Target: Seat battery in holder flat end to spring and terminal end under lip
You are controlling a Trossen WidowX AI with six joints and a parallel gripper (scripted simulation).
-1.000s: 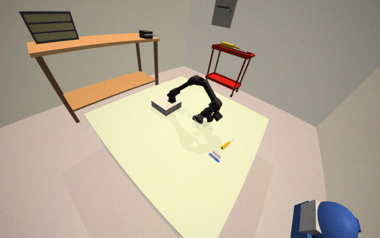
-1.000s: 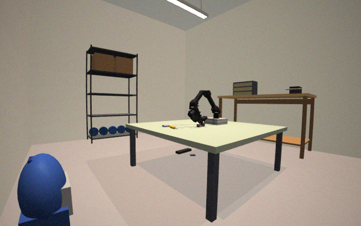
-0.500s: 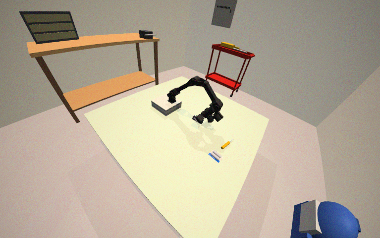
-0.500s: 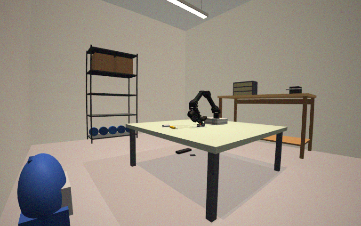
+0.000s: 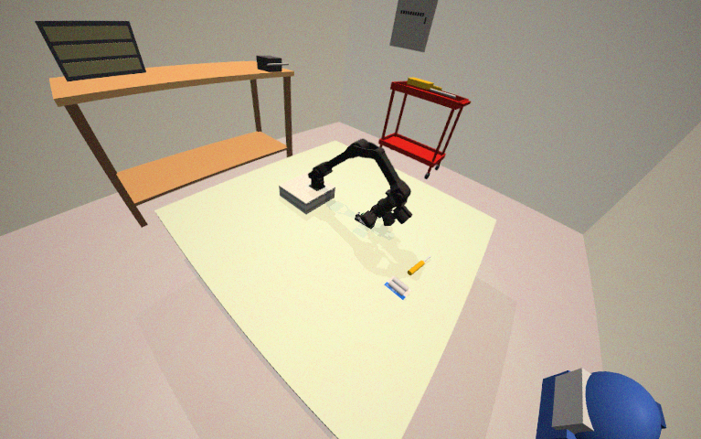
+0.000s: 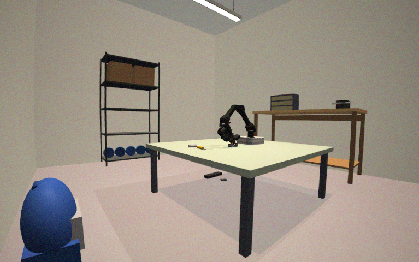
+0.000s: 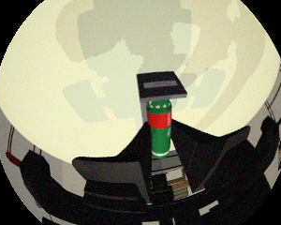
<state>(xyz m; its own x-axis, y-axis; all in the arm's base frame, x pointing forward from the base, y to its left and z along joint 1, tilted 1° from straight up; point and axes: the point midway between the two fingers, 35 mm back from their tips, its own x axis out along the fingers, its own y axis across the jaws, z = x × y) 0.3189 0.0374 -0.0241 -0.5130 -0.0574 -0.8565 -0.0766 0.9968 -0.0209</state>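
Now: the battery 1 cm above my gripper tip. Round my gripper tip: orange-handled screwdriver 33 cm ahead, 3 cm to the right, 1 cm below.
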